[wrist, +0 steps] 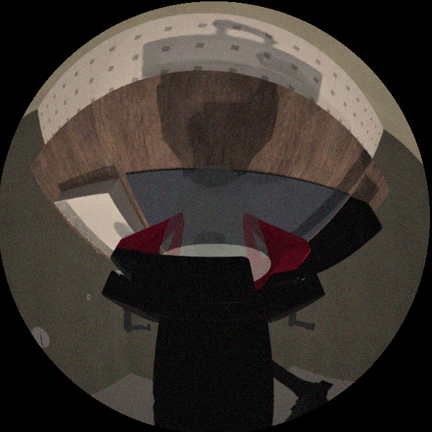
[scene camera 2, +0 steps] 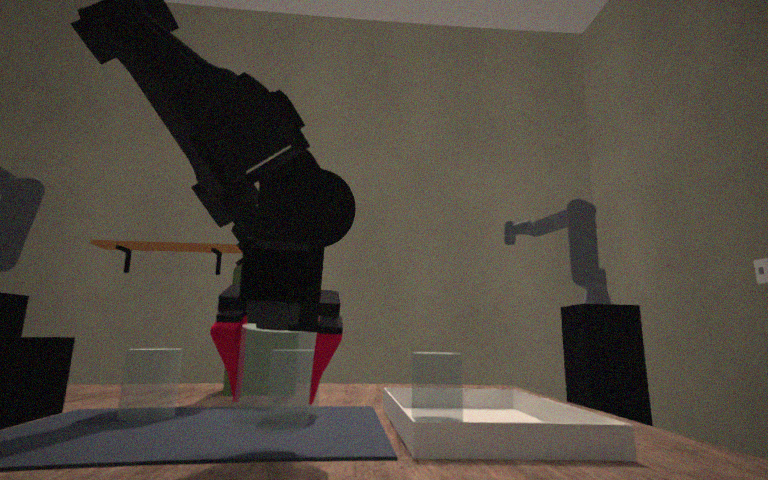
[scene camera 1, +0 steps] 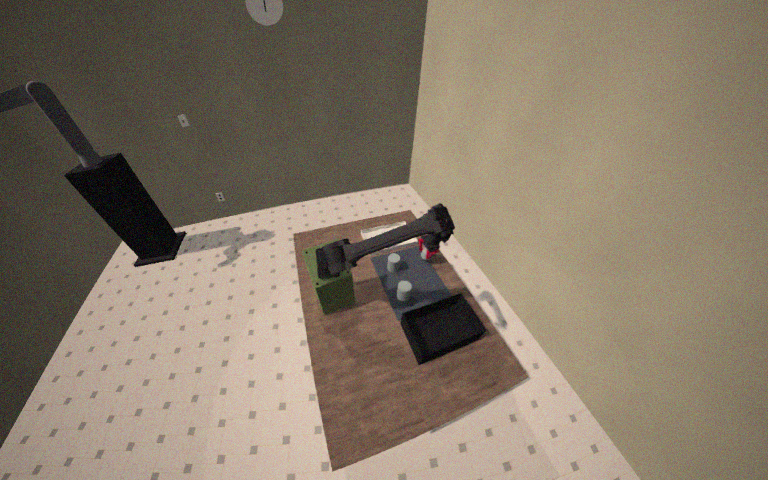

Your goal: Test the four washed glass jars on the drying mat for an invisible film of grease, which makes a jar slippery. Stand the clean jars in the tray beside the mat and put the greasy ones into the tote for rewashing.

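Seen in the pictures: gripper, fingertip midpoint: [scene camera 2: 274,400] [scene camera 1: 423,255]; arm's base, origin of the base link: [scene camera 1: 327,263].
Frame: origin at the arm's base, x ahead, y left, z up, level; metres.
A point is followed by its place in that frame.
My gripper [scene camera 1: 427,251] {x 0.518, y 0.120, z -0.229 m} [scene camera 2: 273,399] {x 0.518, y 0.120, z -0.229 m} [wrist: 213,217] is shut on a clear glass jar [scene camera 2: 254,362] {x 0.573, y 0.111, z -0.193 m} [wrist: 215,250]. The jar is upright and seems a little above the wall-side edge of the blue mat [scene camera 1: 424,277] {x 0.475, y 0.002, z -0.271 m} [scene camera 2: 334,441] {x 0.484, y 0.174, z -0.271 m} [wrist: 300,200]. Two jars stand on the mat: one jar [scene camera 1: 404,290] {x 0.315, y -0.095, z -0.188 m} [scene camera 2: 150,384] {x 0.355, y -0.059, z -0.230 m} nearer the tote, another jar [scene camera 1: 393,262] {x 0.323, y 0.084, z -0.192 m} partly behind the held one in scene view 2. A fourth jar [scene camera 2: 437,387] {x 0.381, y 0.292, z -0.229 m} stands in the white tray [scene camera 1: 370,233] {x 0.288, y 0.416, z -0.272 m} [scene camera 2: 521,444] {x 0.534, y 0.343, z -0.262 m}. The black tote [scene camera 1: 447,349] {x 0.388, y -0.402, z -0.210 m} [scene camera 2: 33,367] {x 0.341, y -0.204, z -0.210 m} [wrist: 345,235] is at the mat's other end. Grease cannot be seen.
A green block [scene camera 1: 338,297] {x 0.015, y -0.059, z -0.172 m} carries the arm's base on the wooden table [scene camera 1: 373,396] {x 0.060, y -0.466, z -0.274 m}. A black pedestal [scene camera 1: 133,209] [scene camera 2: 606,362] with another grey arm [scene camera 2: 583,243] stands away from the table. A wooden shelf [scene camera 2: 169,246] is on the wall.
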